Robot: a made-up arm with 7 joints. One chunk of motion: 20 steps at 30 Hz.
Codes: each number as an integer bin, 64 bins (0 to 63) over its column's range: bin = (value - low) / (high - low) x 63, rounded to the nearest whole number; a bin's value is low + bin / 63 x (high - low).
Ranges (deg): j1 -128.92..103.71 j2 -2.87..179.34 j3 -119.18..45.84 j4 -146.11..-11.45 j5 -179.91..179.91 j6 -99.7..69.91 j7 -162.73..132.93
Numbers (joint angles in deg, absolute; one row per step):
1: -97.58 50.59 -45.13 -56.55 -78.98 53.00 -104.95
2: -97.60 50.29 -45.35 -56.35 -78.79 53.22 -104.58
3: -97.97 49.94 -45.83 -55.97 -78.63 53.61 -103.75
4: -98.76 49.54 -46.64 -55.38 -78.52 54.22 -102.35
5: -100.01 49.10 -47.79 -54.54 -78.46 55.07 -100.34
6: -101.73 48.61 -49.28 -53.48 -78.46 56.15 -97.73
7: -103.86 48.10 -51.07 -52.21 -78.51 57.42 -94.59
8: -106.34 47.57 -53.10 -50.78 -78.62 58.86 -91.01
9: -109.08 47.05 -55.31 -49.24 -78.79 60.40 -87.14
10: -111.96 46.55 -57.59 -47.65 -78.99 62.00 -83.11
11: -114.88 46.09 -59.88 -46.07 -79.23 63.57 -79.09
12: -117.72 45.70 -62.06 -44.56 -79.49 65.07 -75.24
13: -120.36 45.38 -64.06 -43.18 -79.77 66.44 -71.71
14: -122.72 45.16 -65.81 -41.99 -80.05 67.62 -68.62
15: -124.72 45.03 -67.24 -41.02 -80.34 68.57 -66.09
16: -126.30 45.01 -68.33 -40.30 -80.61 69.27 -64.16
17: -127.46 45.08 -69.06 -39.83 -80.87 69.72 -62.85
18: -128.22 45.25 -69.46 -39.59 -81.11 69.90 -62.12
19: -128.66 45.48 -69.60 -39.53 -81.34 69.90 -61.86
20: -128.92 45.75 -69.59 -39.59 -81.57 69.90 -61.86
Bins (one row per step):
1: 8 18 28 42 18 57 12
2: 8 18 28 42 18 57 12
3: 8 18 28 42 18 57 13
4: 8 18 28 42 18 57 13
5: 8 18 27 43 18 57 13
6: 7 18 27 43 18 58 14
7: 7 18 26 44 18 58 15
8: 6 17 25 45 18 59 15
9: 5 17 24 45 18 59 16
10: 5 17 24 46 18 60 17
11: 4 17 23 47 18 61 18
12: 3 17 22 48 18 61 19
13: 2 17 21 48 18 62 19
14: 2 17 20 49 17 62 20
15: 1 17 20 49 17 63 21
16: 1 17 19 50 17 63 21
17: 0 17 19 50 17 63 21
18: 0 17 19 50 17 63 21
19: 0 17 19 50 17 63 21
20: 0 17 19 50 17 63 21

